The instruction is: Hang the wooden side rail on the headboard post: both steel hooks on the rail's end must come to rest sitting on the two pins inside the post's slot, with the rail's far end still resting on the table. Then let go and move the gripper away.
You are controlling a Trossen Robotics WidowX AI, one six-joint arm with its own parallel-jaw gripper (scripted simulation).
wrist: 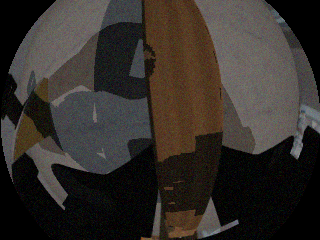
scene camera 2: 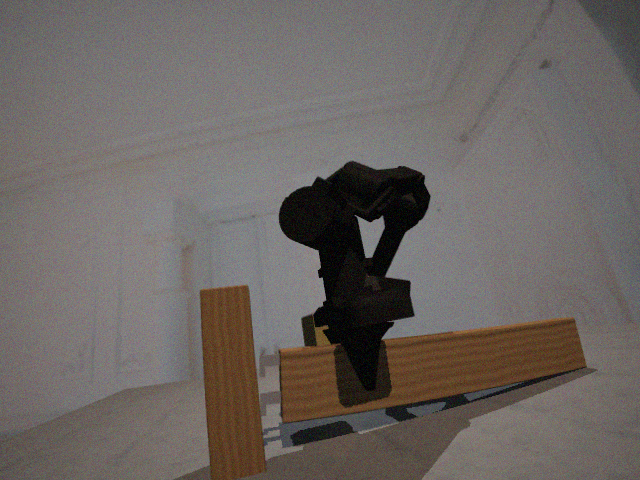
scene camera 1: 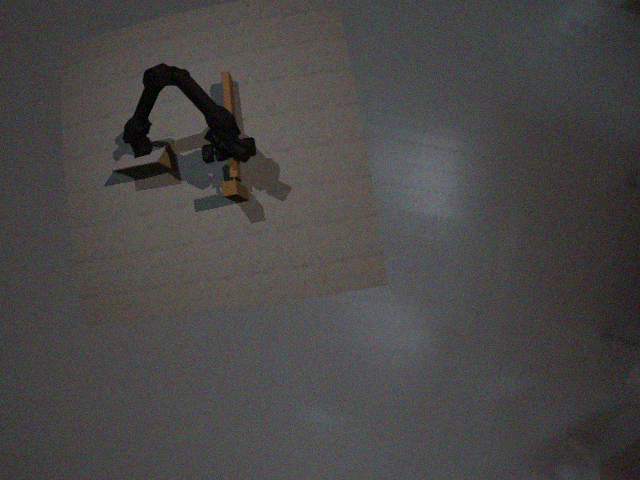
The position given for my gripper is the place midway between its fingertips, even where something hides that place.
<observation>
In view: my gripper (scene camera 2: 365, 387) and a wooden side rail (scene camera 2: 316, 382).
The wooden side rail shows as well in the wrist view (wrist: 185, 97). My gripper is seen too in the wrist view (wrist: 177, 144).
</observation>
